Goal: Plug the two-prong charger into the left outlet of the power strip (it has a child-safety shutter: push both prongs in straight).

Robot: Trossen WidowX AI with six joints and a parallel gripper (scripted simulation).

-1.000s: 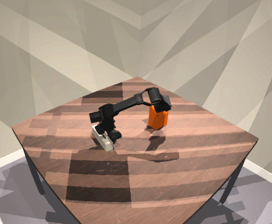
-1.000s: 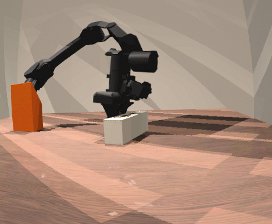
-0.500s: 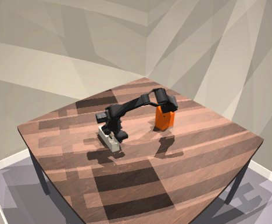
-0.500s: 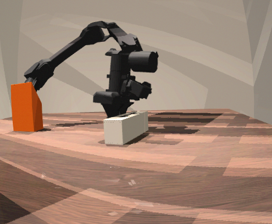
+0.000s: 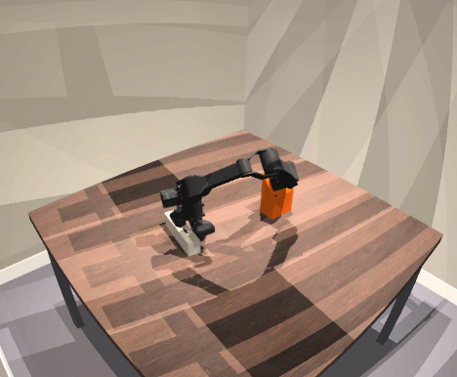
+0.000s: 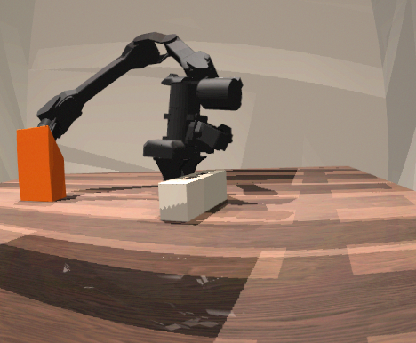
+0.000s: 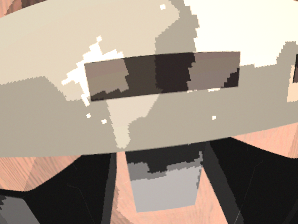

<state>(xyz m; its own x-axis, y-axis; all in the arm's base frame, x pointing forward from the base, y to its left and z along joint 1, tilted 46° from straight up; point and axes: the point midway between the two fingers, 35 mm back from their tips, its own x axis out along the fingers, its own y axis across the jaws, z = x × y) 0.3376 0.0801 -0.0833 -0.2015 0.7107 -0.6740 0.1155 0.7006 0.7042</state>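
My gripper tip is 20 mm short of the charger and 10 mm below it.
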